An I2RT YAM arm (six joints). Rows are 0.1 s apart.
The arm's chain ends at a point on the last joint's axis. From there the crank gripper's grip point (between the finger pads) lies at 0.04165 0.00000 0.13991 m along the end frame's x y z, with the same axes.
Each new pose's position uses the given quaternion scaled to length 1; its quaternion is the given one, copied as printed.
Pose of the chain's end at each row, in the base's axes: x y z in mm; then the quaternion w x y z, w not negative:
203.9 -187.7 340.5 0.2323 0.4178 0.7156 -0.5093
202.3 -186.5 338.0 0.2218 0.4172 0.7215 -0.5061
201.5 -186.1 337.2 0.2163 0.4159 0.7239 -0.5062
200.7 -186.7 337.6 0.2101 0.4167 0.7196 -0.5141
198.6 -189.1 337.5 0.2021 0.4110 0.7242 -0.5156
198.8 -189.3 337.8 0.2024 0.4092 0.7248 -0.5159
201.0 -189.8 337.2 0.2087 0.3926 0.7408 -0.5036
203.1 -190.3 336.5 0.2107 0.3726 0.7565 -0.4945
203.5 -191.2 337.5 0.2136 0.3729 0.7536 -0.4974
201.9 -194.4 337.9 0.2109 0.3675 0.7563 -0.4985
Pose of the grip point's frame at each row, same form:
168.3 -301.8 256.7 0.2323 0.4178 0.7156 -0.5093
164.9 -298.9 252.6 0.2218 0.4172 0.7215 -0.5061
163.1 -297.8 251.5 0.2163 0.4159 0.7239 -0.5062
159.6 -298.7 253.6 0.2101 0.4167 0.7196 -0.5141
156.1 -300.7 253.6 0.2021 0.4110 0.7242 -0.5156
156.5 -301.1 254.0 0.2024 0.4092 0.7248 -0.5159
163.8 -301.6 251.1 0.2087 0.3926 0.7408 -0.5036
169.8 -302.1 248.8 0.2107 0.3726 0.7565 -0.4945
170.4 -303.8 250.7 0.2136 0.3729 0.7536 -0.4974
168.6 -307.2 251.4 0.2109 0.3675 0.7563 -0.4985

